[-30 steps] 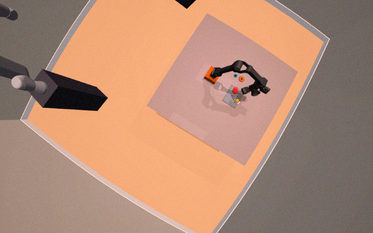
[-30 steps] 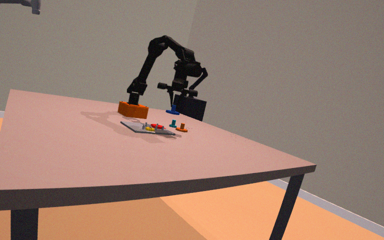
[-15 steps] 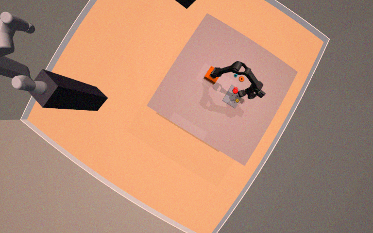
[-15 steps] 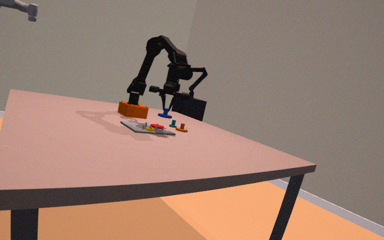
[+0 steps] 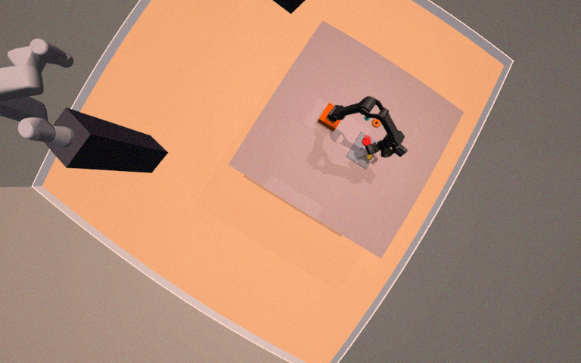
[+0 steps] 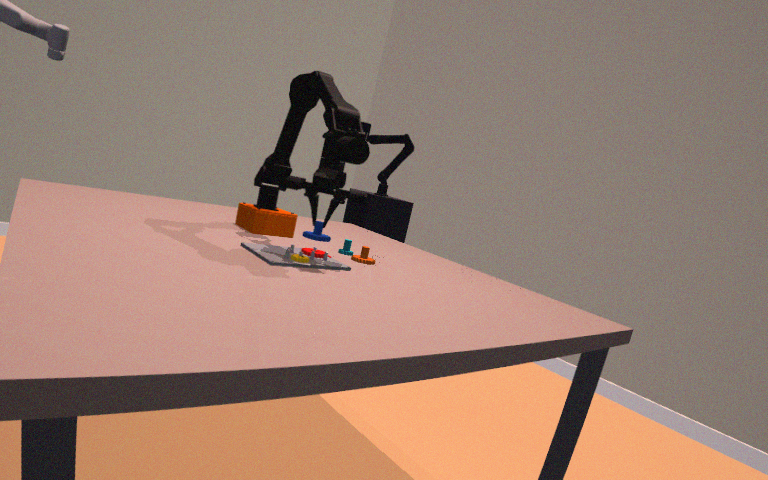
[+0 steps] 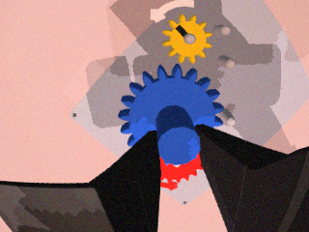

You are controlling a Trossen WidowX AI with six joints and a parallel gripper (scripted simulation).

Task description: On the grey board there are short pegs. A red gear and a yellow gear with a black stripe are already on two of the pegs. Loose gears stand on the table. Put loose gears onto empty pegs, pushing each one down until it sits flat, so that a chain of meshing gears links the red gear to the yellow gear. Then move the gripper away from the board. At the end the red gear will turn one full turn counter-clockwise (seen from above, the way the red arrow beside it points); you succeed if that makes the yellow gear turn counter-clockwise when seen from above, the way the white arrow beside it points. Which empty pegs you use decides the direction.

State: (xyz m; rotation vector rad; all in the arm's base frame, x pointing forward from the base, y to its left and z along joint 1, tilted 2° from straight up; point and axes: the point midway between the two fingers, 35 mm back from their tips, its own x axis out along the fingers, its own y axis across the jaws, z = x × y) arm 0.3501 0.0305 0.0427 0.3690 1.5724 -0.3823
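Right now the grey board is 3 cm behind my gripper tip, 3 cm to the right of it and 8 cm below it. The rest, counted from my gripper tip: yellow gear (3 cm ahead, 4 cm to the right, 7 cm below); blue gear (1 cm below); red gear (6 cm behind, 3 cm to the left, 7 cm below).
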